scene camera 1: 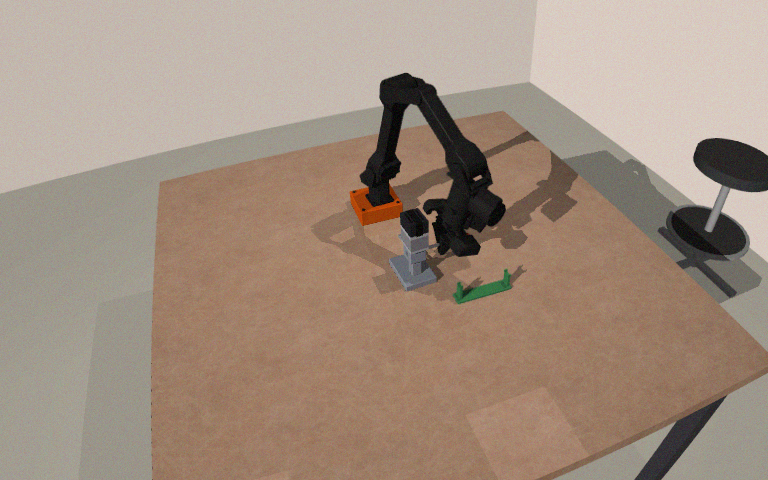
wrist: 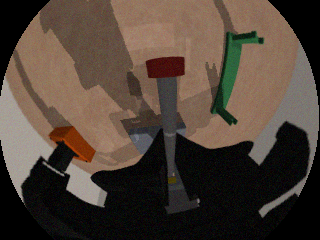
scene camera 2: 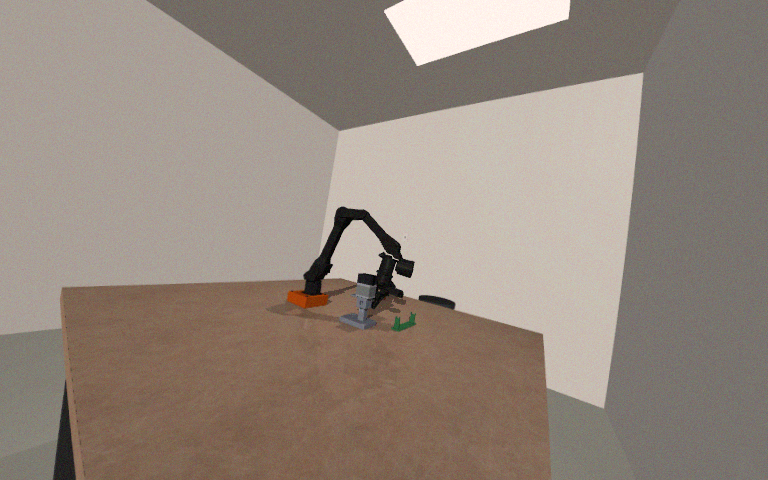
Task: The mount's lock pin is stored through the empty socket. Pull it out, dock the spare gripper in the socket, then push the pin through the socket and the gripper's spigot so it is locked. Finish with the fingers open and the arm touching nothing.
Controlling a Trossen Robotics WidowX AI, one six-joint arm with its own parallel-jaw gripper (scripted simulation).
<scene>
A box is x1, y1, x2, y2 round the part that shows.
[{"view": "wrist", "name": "my gripper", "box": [21, 120, 310, 239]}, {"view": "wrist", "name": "lock pin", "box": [145, 56, 184, 175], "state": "held by my gripper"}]
</scene>
